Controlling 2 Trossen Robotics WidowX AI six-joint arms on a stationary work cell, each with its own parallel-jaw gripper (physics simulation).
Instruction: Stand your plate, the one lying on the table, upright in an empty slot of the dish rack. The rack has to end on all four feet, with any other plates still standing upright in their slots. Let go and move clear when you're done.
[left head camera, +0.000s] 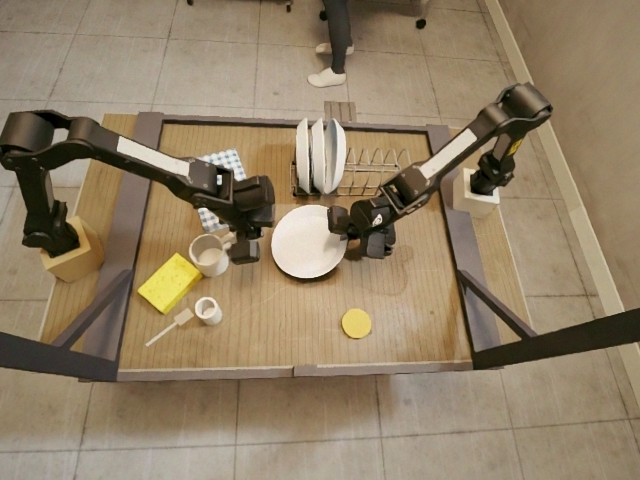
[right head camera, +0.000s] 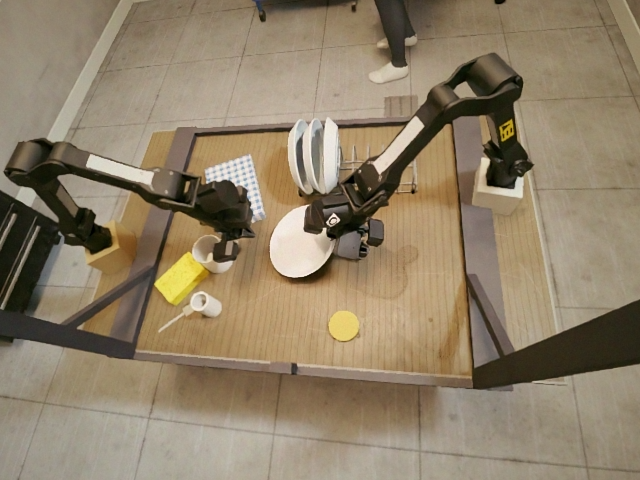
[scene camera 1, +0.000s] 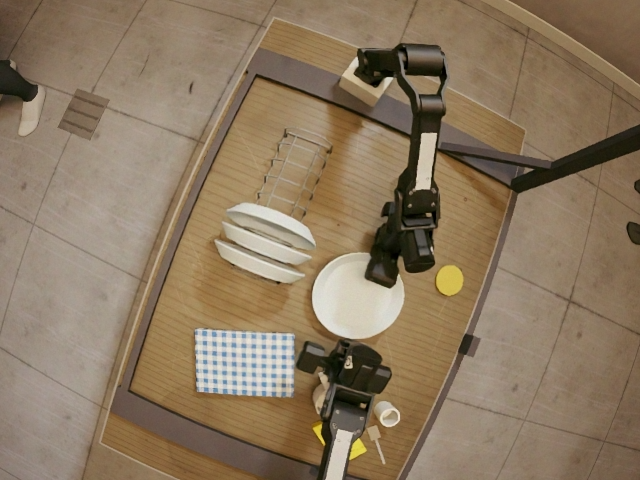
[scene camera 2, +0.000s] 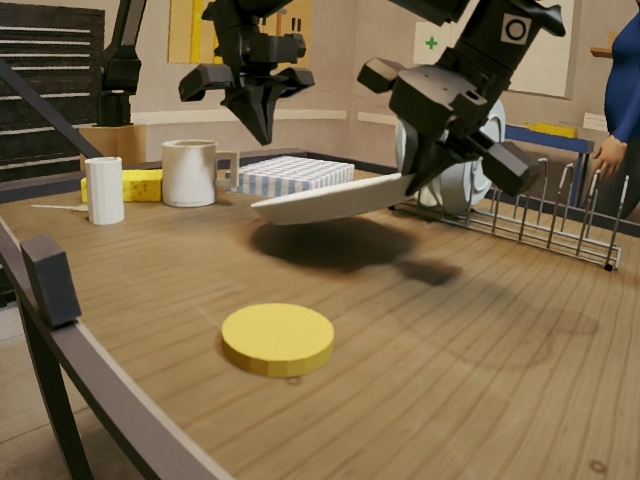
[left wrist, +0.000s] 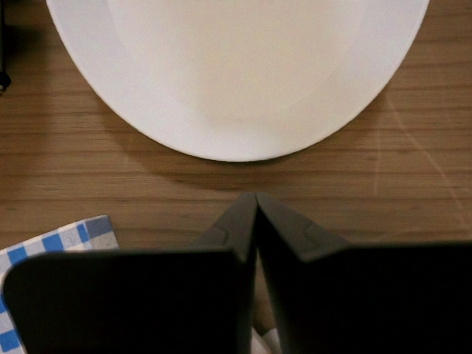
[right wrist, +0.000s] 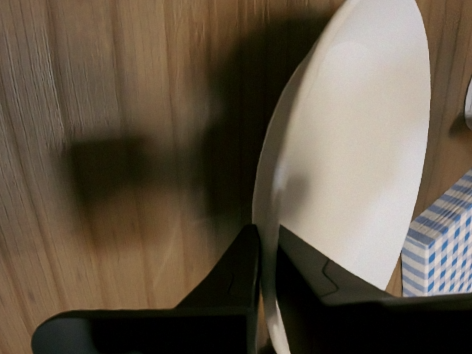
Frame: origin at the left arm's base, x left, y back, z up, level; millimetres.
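Seen in the pictures: left gripper, fingertip midpoint: (left head camera: 262, 236) (right head camera: 254, 236) (scene camera 1: 343, 349) (scene camera 2: 266, 145) (left wrist: 254, 203); right gripper, fingertip midpoint: (left head camera: 341, 239) (right head camera: 332, 239) (scene camera 2: 404, 192) (right wrist: 261, 234); left arm's base, link origin: (left head camera: 62, 241) (right head camera: 100, 241) (scene camera 2: 112, 125); right arm's base, link origin: (left head camera: 481, 185) (right head camera: 501, 177) (scene camera 1: 371, 72).
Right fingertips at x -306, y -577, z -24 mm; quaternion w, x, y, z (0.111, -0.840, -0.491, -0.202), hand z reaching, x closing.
Pixels of each thing's top centre, then the offset from my right fingertips to it.
- wire dish rack, top centre: (scene camera 2: 515, 153) (scene camera 1: 282, 199) (right head camera: 352, 154) (left head camera: 354, 156) dy -152, dx +179, dz +40 mm
- mug, top centre: (scene camera 2: 200, 143) (scene camera 1: 331, 399) (left head camera: 212, 245) (right head camera: 211, 244) dy +286, dx +135, dz +16 mm
- yellow sponge, top centre: (scene camera 2: 126, 174) (scene camera 1: 340, 440) (left head camera: 169, 280) (right head camera: 179, 276) dy +412, dx +126, dz -36 mm
- small white cup, top centre: (scene camera 2: 103, 160) (scene camera 1: 390, 417) (left head camera: 206, 307) (right head camera: 199, 301) dy +362, dx +9, dz +7 mm
- small spatula, top centre: (scene camera 2: 64, 207) (scene camera 1: 378, 445) (left head camera: 169, 328) (right head camera: 177, 317) dy +461, dx +31, dz -68 mm
- checked cloth, top centre: (right wrist: 462, 276) (scene camera 2: 295, 166) (scene camera 1: 243, 364) (left head camera: 220, 185) (right head camera: 232, 189) dy +190, dx +315, dz -39 mm
- yellow disc, top centre: (scene camera 2: 277, 328) (scene camera 1: 449, 280) (right head camera: 343, 325) (left head camera: 356, 323) dy +71, dx -190, dz -58 mm
A white plate (left head camera: 305, 242) (right head camera: 297, 245) (scene camera 1: 351, 302) (scene camera 2: 330, 201) (left wrist: 240, 75) (right wrist: 360, 130) is off the table, tilted with its gripped side higher. My right gripper (scene camera 2: 410, 190) (right wrist: 261, 234) is shut on the plate's rim, at the rack side in scene camera 2. My left gripper (scene camera 2: 266, 142) (left wrist: 254, 203) is shut and empty, above the table beside the plate's opposite edge. The wire dish rack (left head camera: 361, 166) (scene camera 1: 294, 180) (scene camera 2: 547, 242) stands on the table behind. Three white plates (left head camera: 302, 160) (scene camera 1: 268, 227) stand upright at its one end; the slots toward the other end are empty.
A mug (left head camera: 209, 255) (scene camera 2: 189, 173), a yellow sponge (left head camera: 169, 283), a small white cup (left head camera: 209, 311) (scene camera 2: 104, 191) and a small spatula (left head camera: 169, 327) are at the left. A checked cloth (scene camera 1: 244, 361) (scene camera 2: 294, 175) lies near the mug. A yellow disc (left head camera: 356, 323) (scene camera 2: 277, 335) lies in front.
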